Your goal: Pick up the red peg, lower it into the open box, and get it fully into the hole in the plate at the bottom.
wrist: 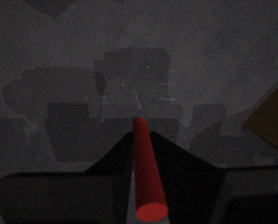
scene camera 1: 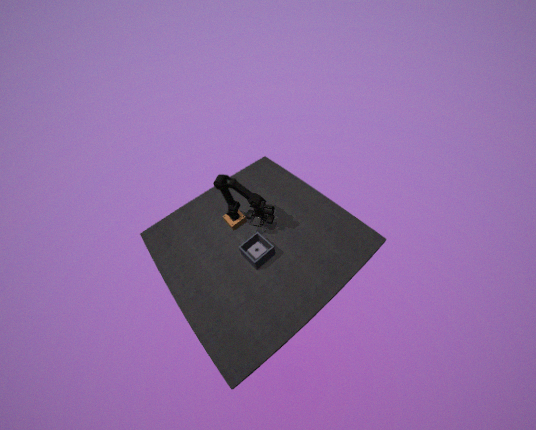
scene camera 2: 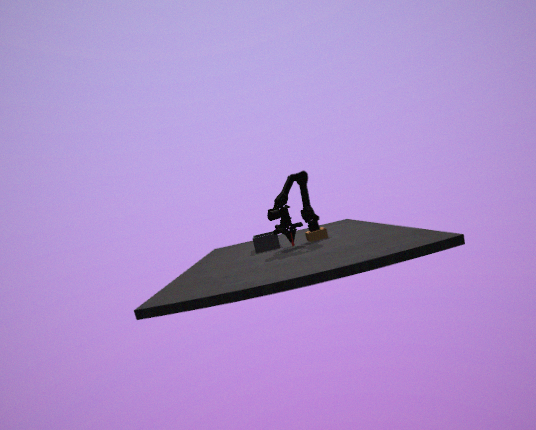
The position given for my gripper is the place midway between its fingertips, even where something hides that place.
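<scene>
You'd see my gripper (wrist: 141,136) here, and there's a red peg (wrist: 149,194) too. Scene camera 1 doesn't show the peg, though, since it's hidden by my gripper.
</scene>
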